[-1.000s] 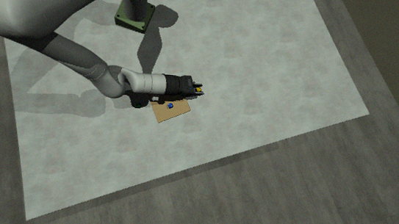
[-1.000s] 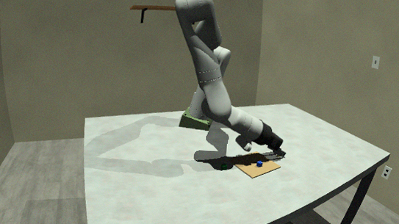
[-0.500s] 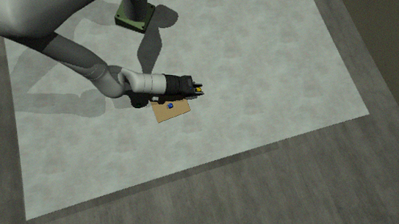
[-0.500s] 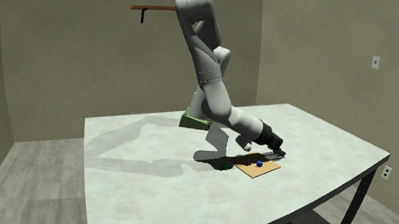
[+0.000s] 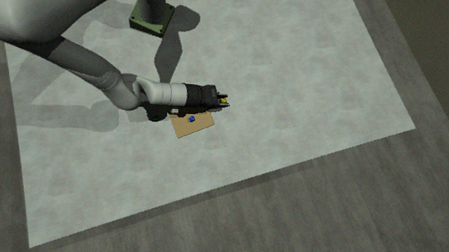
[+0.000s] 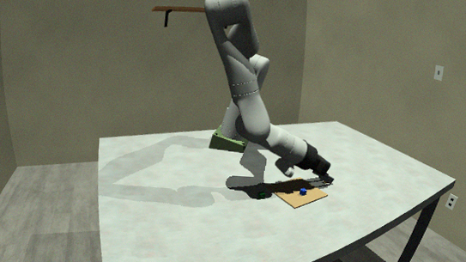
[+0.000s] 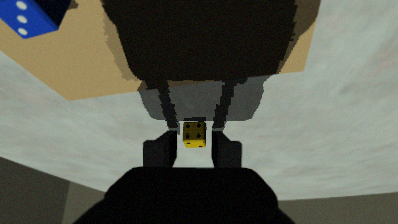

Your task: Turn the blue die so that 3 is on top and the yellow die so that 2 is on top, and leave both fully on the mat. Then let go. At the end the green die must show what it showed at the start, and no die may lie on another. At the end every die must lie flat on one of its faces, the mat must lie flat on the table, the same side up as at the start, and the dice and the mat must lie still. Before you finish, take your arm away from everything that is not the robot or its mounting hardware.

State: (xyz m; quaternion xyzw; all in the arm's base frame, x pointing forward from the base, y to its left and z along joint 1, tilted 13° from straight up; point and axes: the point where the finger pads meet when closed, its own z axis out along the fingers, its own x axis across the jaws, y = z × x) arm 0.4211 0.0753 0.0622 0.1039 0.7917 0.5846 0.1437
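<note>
Right now my hand is 10 mm above the yellow die. The rest, counted from my hand: tan mat 10 mm behind, 130 mm to the right, 20 mm below; then blue die 10 mm ahead, 130 mm to the right, 10 mm below; then green die 50 mm behind, 240 mm to the right, 10 mm below.
</note>
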